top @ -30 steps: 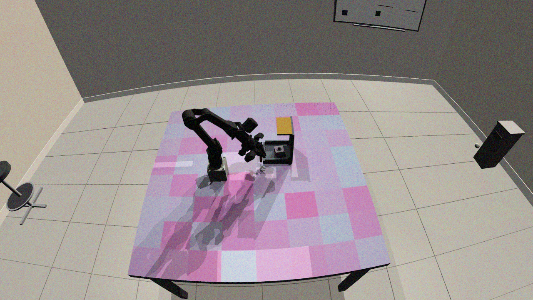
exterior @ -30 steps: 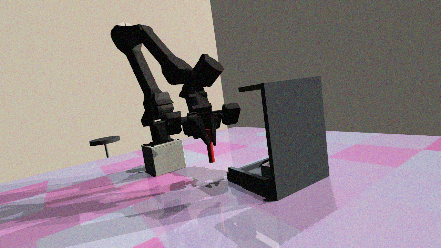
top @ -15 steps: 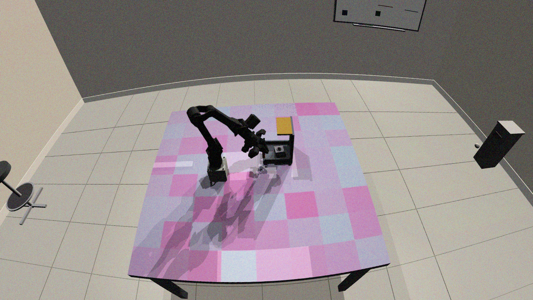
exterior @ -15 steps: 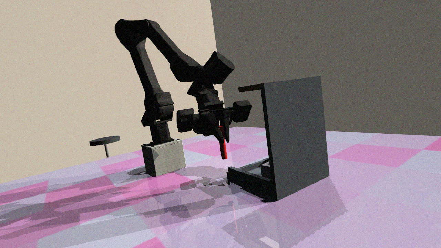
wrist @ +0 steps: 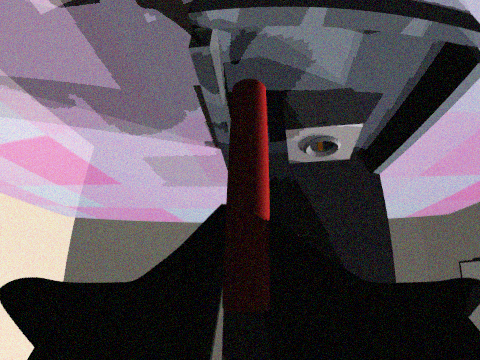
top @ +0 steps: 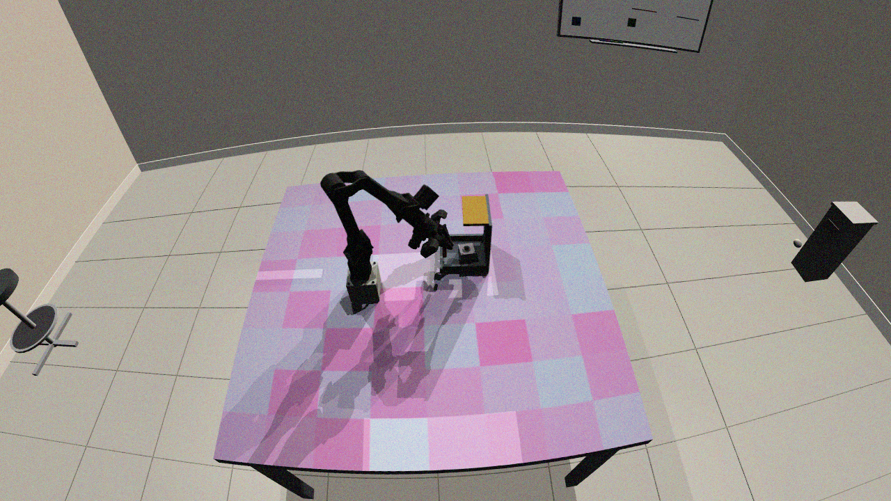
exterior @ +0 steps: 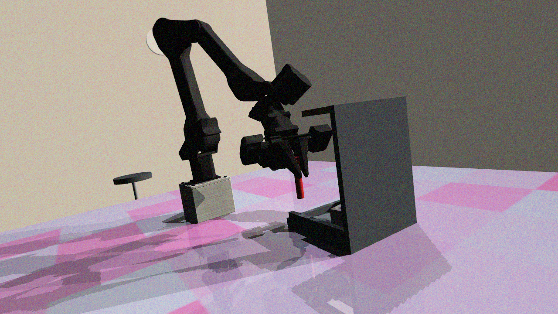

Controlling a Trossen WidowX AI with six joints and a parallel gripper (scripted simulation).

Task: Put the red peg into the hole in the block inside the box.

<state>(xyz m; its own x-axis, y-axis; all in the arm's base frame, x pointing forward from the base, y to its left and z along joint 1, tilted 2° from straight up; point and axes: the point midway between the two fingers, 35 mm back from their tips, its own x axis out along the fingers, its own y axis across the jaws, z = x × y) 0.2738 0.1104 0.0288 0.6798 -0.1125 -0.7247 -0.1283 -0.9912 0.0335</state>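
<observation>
Now: the orange roof 110 mm above my gripper tip, 70 mm ahead of it and 60 mm to the left of it. From my gripper tip the other things lie so: red peg 30 mm behind, 10 mm below.
</observation>
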